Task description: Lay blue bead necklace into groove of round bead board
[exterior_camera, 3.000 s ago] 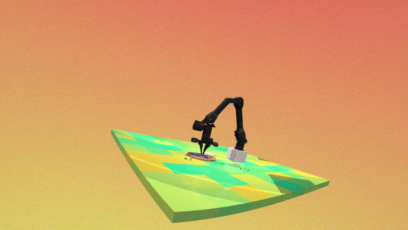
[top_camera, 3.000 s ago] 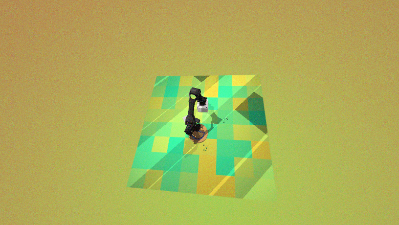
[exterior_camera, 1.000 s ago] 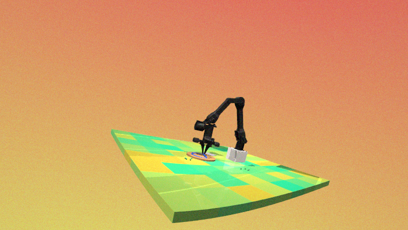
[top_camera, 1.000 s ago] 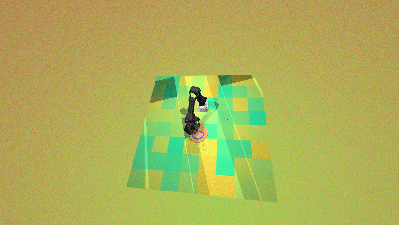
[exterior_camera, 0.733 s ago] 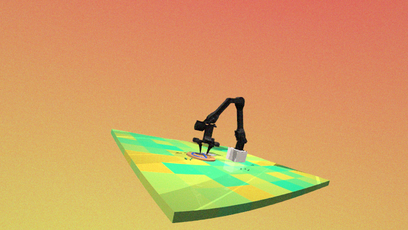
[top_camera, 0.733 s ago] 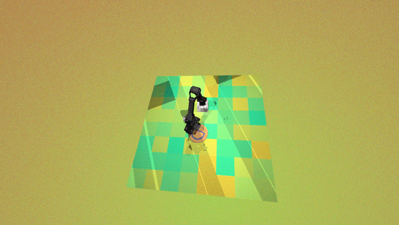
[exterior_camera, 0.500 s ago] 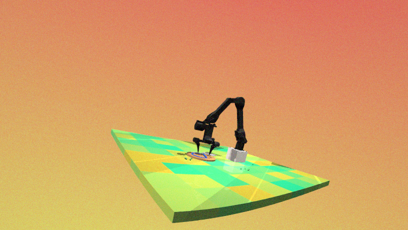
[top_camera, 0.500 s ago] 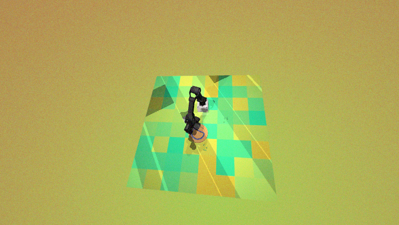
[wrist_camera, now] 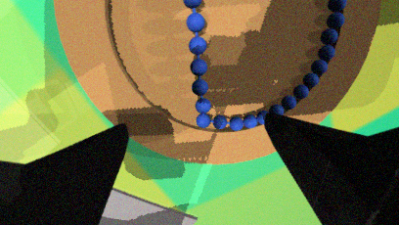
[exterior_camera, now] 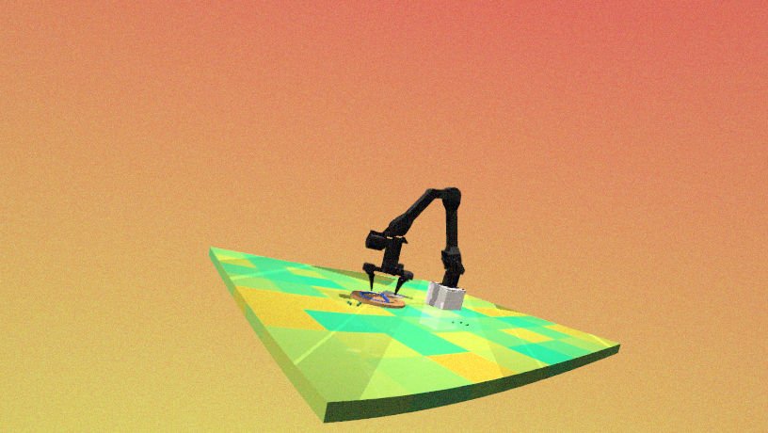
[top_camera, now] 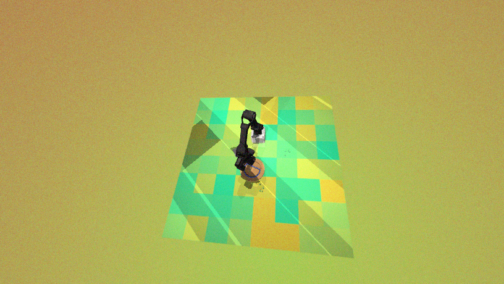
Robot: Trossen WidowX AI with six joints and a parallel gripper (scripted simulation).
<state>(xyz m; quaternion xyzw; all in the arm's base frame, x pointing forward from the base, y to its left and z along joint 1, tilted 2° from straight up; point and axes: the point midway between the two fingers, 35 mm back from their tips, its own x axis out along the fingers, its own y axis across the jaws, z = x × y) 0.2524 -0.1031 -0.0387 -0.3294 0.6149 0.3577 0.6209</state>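
The round bead board is 5 cm ahead of my gripper tip, 4 cm to the left of it and 1 cm below it. Round my gripper tip: flat grey piece: 12 cm behind, 7 cm to the right, 2 cm below.
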